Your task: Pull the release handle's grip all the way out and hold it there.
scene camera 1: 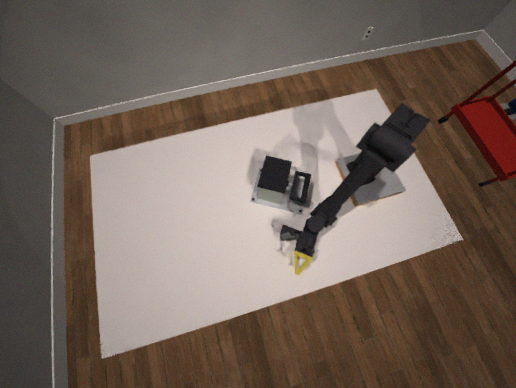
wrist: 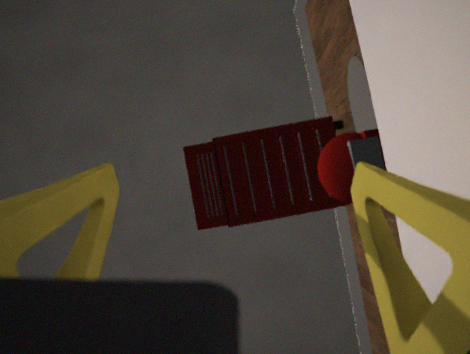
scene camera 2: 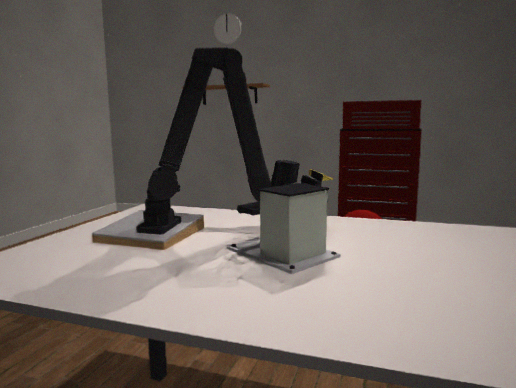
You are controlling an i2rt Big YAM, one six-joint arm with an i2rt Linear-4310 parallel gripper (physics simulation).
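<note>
The release handle's black loop grip [scene camera 1: 294, 190] [scene camera 2: 248, 208] sticks out from the side of a grey-green box [scene camera 2: 307, 227] with a black top [scene camera 1: 275, 173]. In scene camera 2 the box hides part of the handle. The box stands on a grey base plate [scene camera 2: 327, 257]. My gripper [scene camera 1: 298, 272] [scene camera 2: 330, 178] [wrist: 234, 176] is open and empty, with its yellow fingers wide apart. It is apart from the handle, below it in scene camera 1, and shows behind the box near its top in scene camera 2. The handle does not show in the wrist view.
The arm stands on a grey-topped wooden base [scene camera 1: 393, 190] [scene camera 2: 183, 236] on the white table [scene camera 1: 165, 260] [scene camera 2: 400, 300]. A red tool chest [scene camera 2: 380, 160] [wrist: 270, 172] stands by the wall. A red round object [scene camera 2: 363, 215] [wrist: 335, 167] shows beyond the table edge. A red cart [scene camera 1: 487, 135] is at the right.
</note>
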